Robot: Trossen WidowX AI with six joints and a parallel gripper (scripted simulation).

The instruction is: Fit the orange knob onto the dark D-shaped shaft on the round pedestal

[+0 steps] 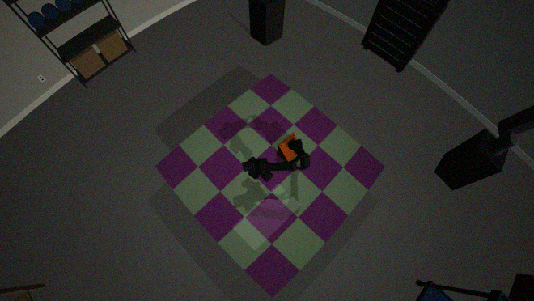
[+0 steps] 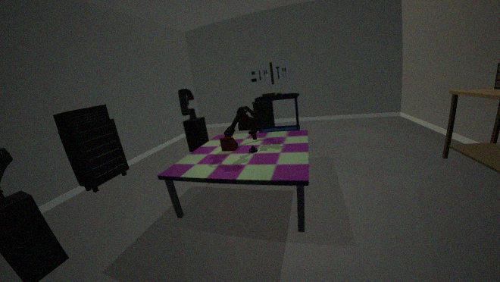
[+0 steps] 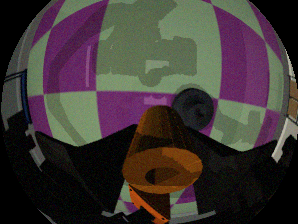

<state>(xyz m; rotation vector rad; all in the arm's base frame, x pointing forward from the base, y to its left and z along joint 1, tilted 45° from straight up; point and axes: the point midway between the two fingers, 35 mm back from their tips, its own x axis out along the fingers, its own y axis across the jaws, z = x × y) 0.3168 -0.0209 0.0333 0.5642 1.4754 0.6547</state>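
The pedestal is 8 cm below my gripper tip, 7 cm to the right of it and 1 cm behind it. Round my gripper tip: orange knob: 2 cm above.
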